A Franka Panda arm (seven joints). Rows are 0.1 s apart.
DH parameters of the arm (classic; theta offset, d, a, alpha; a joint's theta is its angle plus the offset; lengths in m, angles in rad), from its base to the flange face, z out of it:
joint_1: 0 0.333 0 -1.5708
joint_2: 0 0 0 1.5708
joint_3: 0 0.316 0.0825 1.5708
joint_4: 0 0 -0.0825 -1.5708
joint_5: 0 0.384 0 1.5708
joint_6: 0 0 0.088 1.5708
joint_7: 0 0.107 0 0
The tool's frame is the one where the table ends.
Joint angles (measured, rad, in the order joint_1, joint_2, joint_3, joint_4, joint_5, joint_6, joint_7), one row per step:
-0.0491 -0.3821 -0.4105 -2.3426 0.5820 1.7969 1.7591
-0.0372 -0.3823 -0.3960 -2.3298 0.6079 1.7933 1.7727
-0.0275 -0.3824 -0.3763 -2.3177 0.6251 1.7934 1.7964
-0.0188 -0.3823 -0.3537 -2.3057 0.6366 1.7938 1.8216
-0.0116 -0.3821 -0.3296 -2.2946 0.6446 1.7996 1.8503
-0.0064 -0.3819 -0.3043 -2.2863 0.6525 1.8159 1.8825
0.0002 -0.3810 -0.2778 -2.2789 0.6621 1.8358 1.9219
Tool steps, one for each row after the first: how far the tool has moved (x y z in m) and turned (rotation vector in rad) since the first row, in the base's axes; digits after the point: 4 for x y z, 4 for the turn. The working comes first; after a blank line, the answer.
Tool pose at each row, in the base's axes (x y z in m, rotation vector in rad; the steps are taken from these numbers as rounded here):
0.3958 -0.1544 0.4735 -0.9760 2.4087 0.8028
0.4022 -0.1436 0.4813 -0.9785 2.3897 0.8164
0.4085 -0.1318 0.4888 -0.9788 2.3842 0.8246
0.4144 -0.1192 0.4958 -0.9844 2.3838 0.8296
0.4201 -0.1067 0.5025 -0.9859 2.3887 0.8282
0.4258 -0.0950 0.5084 -0.9762 2.3970 0.8186
0.4316 -0.0821 0.5139 -0.9580 2.4083 0.8113

0.0064 0.0108 0.0078 0.0157 -0.0088 0.0055
0.0127 0.0226 0.0153 0.0226 -0.0094 0.0077
0.0186 0.0352 0.0223 0.0240 -0.0069 0.0129
0.0243 0.0477 0.0290 0.0205 -0.0035 0.0134
0.0300 0.0594 0.0349 0.0139 -0.0020 0.0041
0.0358 0.0723 0.0404 0.0094 0.0026 -0.0109

